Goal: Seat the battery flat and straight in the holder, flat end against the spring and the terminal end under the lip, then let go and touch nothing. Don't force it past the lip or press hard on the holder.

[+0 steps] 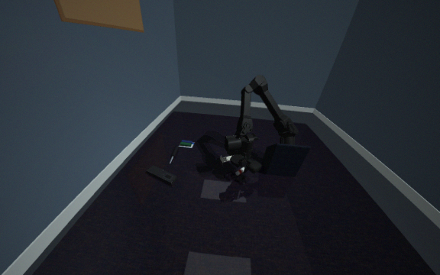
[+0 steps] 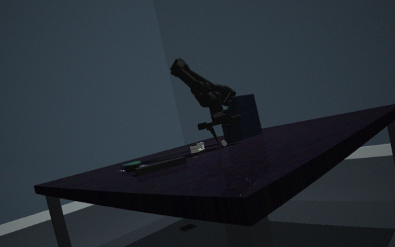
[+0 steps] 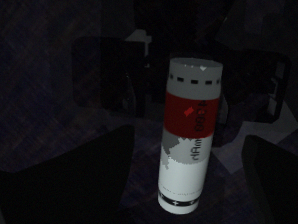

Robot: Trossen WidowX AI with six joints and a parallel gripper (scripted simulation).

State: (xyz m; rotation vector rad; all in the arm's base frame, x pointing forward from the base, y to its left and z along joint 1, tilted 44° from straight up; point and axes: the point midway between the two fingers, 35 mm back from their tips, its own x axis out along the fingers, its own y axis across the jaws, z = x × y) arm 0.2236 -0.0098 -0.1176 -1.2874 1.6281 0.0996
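The battery lies right at my gripper tip. From my gripper tip the other things lie so: dark remote-like bar: 390 mm ahead, 120 mm to the left; pen: 400 mm ahead, 30 mm to the right; white card: 370 mm ahead, 160 mm to the right, 10 mm below.
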